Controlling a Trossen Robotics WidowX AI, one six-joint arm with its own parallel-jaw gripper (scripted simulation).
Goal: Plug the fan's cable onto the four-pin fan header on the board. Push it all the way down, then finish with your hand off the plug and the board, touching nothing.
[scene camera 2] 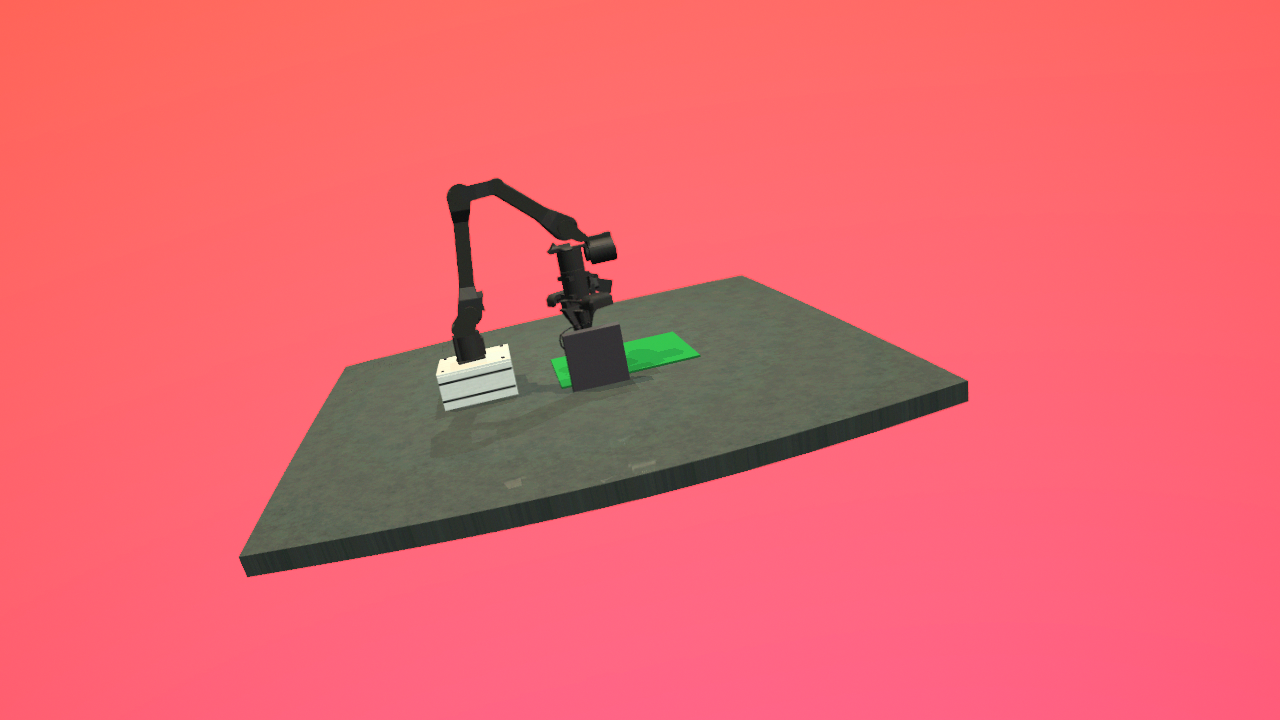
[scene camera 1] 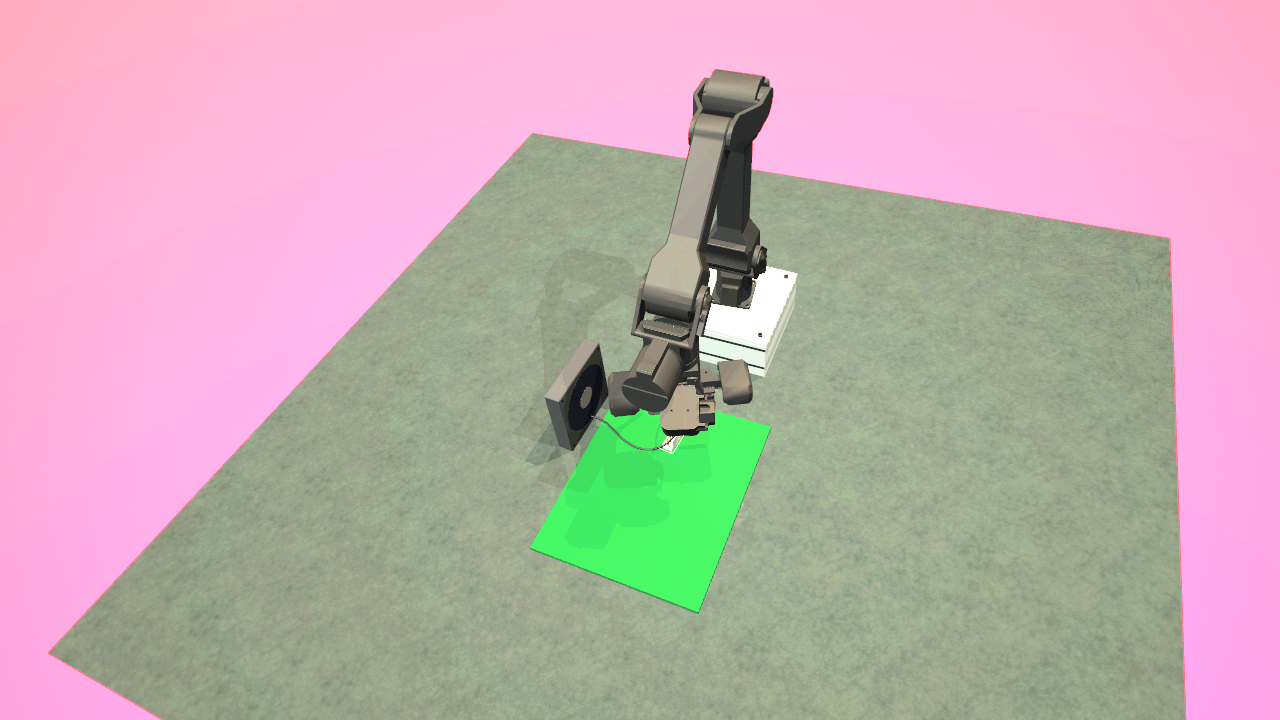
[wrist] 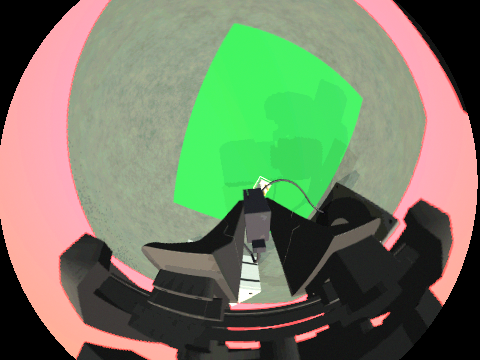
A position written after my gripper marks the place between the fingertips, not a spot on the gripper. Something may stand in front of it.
I see my gripper (scene camera 1: pixel 681 425), a fan cable plug (wrist: pixel 257 214), a fan (scene camera 1: pixel 580 390) and a green board (scene camera 1: pixel 657 522).
My gripper shows as well in scene camera 2 (scene camera 2: pixel 585 336) and in the wrist view (wrist: pixel 253 203). The fan shows as well in the wrist view (wrist: pixel 342 205). The green board also shows in scene camera 2 (scene camera 2: pixel 667 348) and in the wrist view (wrist: pixel 267 108).
